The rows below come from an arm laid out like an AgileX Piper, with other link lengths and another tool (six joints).
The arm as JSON. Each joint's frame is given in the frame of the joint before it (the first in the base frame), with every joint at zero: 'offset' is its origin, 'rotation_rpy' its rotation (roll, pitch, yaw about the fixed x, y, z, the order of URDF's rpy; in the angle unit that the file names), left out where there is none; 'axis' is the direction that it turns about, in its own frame. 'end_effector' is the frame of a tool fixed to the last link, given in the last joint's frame.
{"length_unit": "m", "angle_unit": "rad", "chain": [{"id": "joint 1", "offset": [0.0, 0.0, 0.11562], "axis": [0.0, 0.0, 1.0]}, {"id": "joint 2", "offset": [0.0, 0.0, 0.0], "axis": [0.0, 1.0, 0.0]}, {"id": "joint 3", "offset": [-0.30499, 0.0, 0.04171], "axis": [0.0, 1.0, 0.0]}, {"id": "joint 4", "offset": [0.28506, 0.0, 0.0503], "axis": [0.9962, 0.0, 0.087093]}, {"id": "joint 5", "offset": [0.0, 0.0, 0.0], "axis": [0.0, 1.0, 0.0]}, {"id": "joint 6", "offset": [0.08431, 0.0, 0.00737], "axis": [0.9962, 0.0, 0.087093]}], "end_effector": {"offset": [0.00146, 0.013, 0.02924], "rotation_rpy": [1.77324, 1.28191, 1.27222]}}
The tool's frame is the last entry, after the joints.
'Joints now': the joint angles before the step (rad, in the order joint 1, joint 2, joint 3, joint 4, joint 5, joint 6). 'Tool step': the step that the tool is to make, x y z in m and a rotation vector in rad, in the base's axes. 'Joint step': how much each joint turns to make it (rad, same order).
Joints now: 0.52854 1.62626 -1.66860 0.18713 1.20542 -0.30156
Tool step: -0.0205 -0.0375 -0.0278 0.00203 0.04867 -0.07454
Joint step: -0.06239 -0.13443 0.24382 0.02388 -0.06901 0.00039
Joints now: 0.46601 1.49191 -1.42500 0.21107 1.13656 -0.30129
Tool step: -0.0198 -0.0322 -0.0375 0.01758 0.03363 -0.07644
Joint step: -0.06306 -0.11188 0.24073 0.03724 -0.10571 -0.01395
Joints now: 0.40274 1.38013 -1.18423 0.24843 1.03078 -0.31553
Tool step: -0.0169 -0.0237 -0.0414 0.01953 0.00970 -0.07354
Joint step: -0.04933 -0.07637 0.21490 0.03746 -0.13714 -0.02046
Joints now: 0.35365 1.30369 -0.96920 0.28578 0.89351 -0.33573
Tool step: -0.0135 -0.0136 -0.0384 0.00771 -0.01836 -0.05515
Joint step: -0.02107 -0.03852 0.17293 0.02548 -0.15690 -0.02016
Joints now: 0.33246 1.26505 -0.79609 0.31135 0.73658 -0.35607
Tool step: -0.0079 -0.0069 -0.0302 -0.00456 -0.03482 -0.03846
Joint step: -0.00249 -0.00434 0.12024 0.01242 -0.15222 -0.01421
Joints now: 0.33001 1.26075 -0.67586 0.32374 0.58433 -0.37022
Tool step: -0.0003 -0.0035 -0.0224 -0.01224 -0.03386 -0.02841
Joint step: 0.00012 0.02763 0.06859 0.00540 -0.12929 -0.01136
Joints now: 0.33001 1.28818 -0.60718 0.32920 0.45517 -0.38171
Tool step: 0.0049 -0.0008 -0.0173 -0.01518 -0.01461 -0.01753
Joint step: -0.00010 0.04930 0.02849 0.00467 -0.09023 -0.01063
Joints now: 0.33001 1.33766 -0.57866 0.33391 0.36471 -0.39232
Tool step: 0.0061 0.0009 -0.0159 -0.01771 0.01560 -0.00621
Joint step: -0.00001 0.05887 0.00651 0.00405 -0.04642 -0.00950
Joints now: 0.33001 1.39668 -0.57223 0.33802 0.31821 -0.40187
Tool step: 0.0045 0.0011 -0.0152 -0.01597 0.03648 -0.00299
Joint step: -0.00007 0.05581 0.00029 0.00383 -0.01694 -0.00439
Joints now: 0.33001 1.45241 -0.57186 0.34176 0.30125 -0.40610
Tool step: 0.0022 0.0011 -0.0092 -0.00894 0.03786 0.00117
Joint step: 0.00003 0.03448 -0.00491 0.00264 0.00979 -0.00087
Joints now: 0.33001 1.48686 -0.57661 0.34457 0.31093 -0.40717
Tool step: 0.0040 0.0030 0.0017 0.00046 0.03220 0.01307
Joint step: 0.00005 0.01285 -0.02920 -0.00164 0.04961 -0.00040
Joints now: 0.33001 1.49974 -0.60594 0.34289 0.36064 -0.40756
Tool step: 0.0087 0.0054 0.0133 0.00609 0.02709 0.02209
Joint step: -0.00005 0.00133 -0.06544 -0.01516 0.09143 0.01095
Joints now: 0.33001 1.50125 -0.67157 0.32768 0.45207 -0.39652
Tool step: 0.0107 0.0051 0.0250 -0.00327 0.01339 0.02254
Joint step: -0.00011 -0.01348 -0.09346 -0.04677 0.12062 0.03814
